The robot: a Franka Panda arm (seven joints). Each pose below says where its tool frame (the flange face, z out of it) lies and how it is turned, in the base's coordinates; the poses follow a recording.
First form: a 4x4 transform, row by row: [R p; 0 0 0 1], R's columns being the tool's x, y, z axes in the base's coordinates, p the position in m. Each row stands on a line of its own.
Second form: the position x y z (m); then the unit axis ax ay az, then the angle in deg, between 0 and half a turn. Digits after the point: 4 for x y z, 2 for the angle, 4 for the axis. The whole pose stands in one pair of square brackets.
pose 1, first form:
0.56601 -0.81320 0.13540 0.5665
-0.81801 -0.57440 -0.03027 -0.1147
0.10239 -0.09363 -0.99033 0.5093
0 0 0 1
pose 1, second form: [0.5665 -0.1147 0.5093 -0.8848 0.4610 -0.0672 177.95]
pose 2, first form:
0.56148 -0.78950 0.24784 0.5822
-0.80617 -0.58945 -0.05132 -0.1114
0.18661 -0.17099 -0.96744 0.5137
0 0 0 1
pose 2, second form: [0.5822 -0.1114 0.5137 -0.8835 0.4521 -0.1231 176.12]
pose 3, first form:
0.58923 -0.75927 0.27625 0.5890
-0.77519 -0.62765 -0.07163 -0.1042
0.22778 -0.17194 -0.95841 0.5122
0 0 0 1
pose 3, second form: [0.5890 -0.1042 0.5122 -0.8913 0.4307 -0.1415 176.77]
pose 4, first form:
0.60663 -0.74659 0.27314 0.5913
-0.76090 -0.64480 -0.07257 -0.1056
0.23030 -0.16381 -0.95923 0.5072
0 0 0 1
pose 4, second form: [0.5913 -0.1056 0.5072 -0.8962 0.4208 -0.1405 177.08]
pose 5, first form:
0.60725 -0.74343 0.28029 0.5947
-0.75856 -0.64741 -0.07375 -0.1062
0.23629 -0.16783 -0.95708 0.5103
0 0 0 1
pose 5, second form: [0.5947 -0.1062 0.5103 -0.8964 0.4192 -0.1442 176.99]
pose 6, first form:
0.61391 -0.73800 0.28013 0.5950
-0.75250 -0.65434 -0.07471 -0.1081
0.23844 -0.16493 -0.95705 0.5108
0 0 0 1
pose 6, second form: [0.5950 -0.1081 0.5108 -0.8982 0.4151 -0.1444 177.12]
